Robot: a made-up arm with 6 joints.
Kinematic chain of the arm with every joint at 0, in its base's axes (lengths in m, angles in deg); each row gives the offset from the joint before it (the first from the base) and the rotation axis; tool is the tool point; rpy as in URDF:
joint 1: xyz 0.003 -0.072 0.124 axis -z
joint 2: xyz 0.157 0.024 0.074 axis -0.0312 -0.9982 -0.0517
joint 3: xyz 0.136 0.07 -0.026 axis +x
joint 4: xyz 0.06 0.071 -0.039 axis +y
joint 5: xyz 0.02 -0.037 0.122 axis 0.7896 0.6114 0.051
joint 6: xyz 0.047 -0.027 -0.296 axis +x
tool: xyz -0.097 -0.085 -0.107 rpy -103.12 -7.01 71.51
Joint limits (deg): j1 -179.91..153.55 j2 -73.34..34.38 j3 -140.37..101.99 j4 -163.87..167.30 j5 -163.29..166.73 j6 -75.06..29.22
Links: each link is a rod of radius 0.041 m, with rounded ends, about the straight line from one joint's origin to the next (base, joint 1, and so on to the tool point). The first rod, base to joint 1, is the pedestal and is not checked.
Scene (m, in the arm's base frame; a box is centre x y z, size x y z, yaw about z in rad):
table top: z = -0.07
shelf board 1: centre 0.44 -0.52 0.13 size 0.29 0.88 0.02 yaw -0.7
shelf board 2: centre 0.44 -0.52 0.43 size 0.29 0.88 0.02 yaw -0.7
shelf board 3: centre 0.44 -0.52 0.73 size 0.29 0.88 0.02 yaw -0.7
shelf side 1: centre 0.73 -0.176 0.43 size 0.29 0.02 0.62 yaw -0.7
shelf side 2: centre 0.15 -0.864 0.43 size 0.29 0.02 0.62 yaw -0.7
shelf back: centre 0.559 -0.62 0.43 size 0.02 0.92 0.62 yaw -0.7
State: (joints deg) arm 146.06 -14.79 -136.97 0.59 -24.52 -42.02
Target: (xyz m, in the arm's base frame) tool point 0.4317 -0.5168 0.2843
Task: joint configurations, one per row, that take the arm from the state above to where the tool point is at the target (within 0.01 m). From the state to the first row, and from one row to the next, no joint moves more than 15 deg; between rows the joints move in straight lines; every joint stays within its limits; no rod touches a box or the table.
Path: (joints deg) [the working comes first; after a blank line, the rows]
Joints at the target: 97.96 34.38 -52.50 74.77 100.78 -9.50
Straight joint move there: touches shelf board 1.

1: 142.40 -8.68 -122.09 9.89 -13.41 -41.15
2: 138.73 -2.56 -107.20 19.20 -2.31 -40.29
3: 135.07 3.55 -92.32 28.50 8.80 -39.42
4: 131.40 9.66 -77.44 37.80 19.90 -38.55
5: 127.74 15.78 -62.55 47.11 31.01 -37.68
6: 124.07 21.89 -47.67 56.41 42.11 -36.82
7: 120.41 28.00 -32.79 65.71 53.22 -35.95
8: 116.75 34.12 -17.90 75.02 64.32 -35.08
9: 110.48 34.21 -29.43 74.93 76.47 -26.56
10: 104.22 34.29 -40.97 74.85 88.63 -18.03
11: 97.96 34.38 -52.50 74.77 100.78 -9.50

